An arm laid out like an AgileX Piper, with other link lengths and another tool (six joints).
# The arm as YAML. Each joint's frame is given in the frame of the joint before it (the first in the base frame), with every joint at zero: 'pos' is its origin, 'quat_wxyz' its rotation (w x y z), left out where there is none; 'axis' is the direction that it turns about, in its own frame. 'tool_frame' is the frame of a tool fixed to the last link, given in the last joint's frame.
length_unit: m
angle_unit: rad
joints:
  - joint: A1
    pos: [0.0, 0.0, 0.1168]
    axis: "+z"
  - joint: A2
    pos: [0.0, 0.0, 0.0]
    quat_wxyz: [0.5, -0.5, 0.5, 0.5]
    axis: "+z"
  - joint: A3
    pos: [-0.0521, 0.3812, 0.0]
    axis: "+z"
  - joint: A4
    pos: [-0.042, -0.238, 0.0]
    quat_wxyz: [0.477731, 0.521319, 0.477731, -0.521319]
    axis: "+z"
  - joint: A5
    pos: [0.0, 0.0, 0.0]
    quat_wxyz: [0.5, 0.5, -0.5, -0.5]
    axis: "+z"
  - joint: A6
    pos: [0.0, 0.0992, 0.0]
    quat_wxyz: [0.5, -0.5, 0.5, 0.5]
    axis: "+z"
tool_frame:
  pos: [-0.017, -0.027, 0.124]
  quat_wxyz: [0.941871, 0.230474, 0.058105, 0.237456]
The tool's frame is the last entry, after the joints.
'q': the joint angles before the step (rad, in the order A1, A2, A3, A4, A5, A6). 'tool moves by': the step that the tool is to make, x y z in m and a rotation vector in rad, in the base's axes. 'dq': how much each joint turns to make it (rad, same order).
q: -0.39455 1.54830 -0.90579 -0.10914 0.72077 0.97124
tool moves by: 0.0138 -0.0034 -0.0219 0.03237 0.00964 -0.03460
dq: -0.00010 0.07261 -0.00113 0.01826 -0.04847 0.02960
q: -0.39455 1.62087 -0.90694 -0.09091 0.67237 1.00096
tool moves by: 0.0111 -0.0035 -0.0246 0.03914 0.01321 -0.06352
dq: 0.00001 0.07606 -0.00177 0.01806 -0.04435 0.05722
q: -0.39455 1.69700 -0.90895 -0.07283 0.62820 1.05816
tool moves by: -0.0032 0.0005 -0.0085 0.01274 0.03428 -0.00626
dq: 0.00005 0.01973 -0.00111 -0.00285 0.01829 0.00733
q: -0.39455 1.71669 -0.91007 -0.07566 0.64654 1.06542
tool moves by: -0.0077 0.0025 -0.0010 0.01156 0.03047 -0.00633
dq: 0.00005 -0.00425 0.00011 -0.00003 0.03703 0.00437
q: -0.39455 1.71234 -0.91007 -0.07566 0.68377 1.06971
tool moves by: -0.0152 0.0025 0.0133 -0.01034 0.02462 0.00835
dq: 0.00000 -0.04752 0.00012 -0.01999 0.06639 0.00001
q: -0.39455 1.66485 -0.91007 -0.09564 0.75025 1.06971
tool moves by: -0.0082 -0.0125 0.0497 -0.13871 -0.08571 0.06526
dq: 0.00014 -0.12768 -0.00488 -0.11531 -0.00001 0.00017
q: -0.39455 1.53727 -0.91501 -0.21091 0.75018 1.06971
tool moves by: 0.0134 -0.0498 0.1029 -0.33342 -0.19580 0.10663
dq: -0.05653 -0.12073 -0.09471 -0.24819 -0.11356 -0.02875
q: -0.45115 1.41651 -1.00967 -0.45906 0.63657 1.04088
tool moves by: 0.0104 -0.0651 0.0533 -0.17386 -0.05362 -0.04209
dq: -0.11542 0.05619 -0.15370 -0.11944 -0.04786 -0.02588
